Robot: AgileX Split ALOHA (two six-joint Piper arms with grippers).
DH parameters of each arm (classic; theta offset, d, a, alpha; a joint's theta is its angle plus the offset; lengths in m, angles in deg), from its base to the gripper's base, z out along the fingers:
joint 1: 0 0.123 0 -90
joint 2: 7.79 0 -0.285 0
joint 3: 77.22 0 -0.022 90
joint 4: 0 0.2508 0 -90
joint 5: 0 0 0.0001 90
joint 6: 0 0.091 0 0
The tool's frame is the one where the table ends.
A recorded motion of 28 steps. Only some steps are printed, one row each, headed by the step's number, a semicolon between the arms.
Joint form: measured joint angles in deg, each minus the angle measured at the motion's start. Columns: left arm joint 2, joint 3, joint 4, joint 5, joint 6, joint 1; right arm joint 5, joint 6, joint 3, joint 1, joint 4, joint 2.
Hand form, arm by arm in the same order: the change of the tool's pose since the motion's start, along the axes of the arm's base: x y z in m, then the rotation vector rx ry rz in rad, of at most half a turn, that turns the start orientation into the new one. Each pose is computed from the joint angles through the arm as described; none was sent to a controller.
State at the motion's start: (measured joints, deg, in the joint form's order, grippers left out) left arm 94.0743 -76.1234 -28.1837 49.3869 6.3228 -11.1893; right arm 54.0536 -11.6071 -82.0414 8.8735 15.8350 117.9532
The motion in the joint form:
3: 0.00 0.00 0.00 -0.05 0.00 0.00; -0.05 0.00 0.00 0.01 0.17 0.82
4: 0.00 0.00 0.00 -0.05 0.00 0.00; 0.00 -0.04 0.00 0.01 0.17 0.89
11: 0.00 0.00 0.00 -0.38 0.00 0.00; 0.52 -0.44 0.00 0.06 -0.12 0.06
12: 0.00 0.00 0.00 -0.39 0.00 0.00; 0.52 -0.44 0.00 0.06 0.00 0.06
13: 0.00 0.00 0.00 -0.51 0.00 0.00; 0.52 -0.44 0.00 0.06 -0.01 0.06
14: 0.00 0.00 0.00 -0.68 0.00 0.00; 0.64 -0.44 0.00 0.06 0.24 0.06
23: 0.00 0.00 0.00 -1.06 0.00 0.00; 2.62 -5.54 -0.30 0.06 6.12 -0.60
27: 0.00 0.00 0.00 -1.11 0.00 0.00; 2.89 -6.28 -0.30 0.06 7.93 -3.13
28: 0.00 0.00 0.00 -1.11 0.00 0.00; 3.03 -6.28 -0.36 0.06 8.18 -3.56
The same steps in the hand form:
3: 0.0001 0.0000 0.0000 -0.0001 -0.0008 0.0004; 0.0005 0.0003 -0.0057 0.0003 0.0137 -0.0016
4: 0.0001 0.0000 0.0000 -0.0001 -0.0008 0.0004; 0.0004 0.0004 -0.0062 0.0001 0.0156 -0.0007
11: 0.0005 0.0001 0.0002 -0.0004 -0.0059 0.0031; -0.0009 0.0003 -0.0005 -0.0025 0.0078 0.0117
12: 0.0006 0.0001 0.0002 -0.0005 -0.0060 0.0031; -0.0009 0.0004 -0.0005 -0.0007 0.0081 0.0106
13: 0.0007 0.0001 0.0003 -0.0006 -0.0079 0.0041; -0.0009 0.0004 -0.0005 -0.0009 0.0080 0.0107
14: 0.0010 0.0001 0.0004 -0.0008 -0.0105 0.0055; -0.0011 0.0007 -0.0004 0.0028 0.0106 0.0090
23: 0.0015 0.0002 0.0007 -0.0012 -0.0164 0.0085; -0.0035 0.0083 0.0075 0.0889 0.0157 0.0524
27: 0.0016 0.0002 0.0007 -0.0013 -0.0171 0.0089; -0.0060 0.0103 0.0259 0.1216 -0.0245 0.0530
28: 0.0016 0.0002 0.0007 -0.0013 -0.0171 0.0089; -0.0065 0.0105 0.0293 0.1267 -0.0302 0.0521

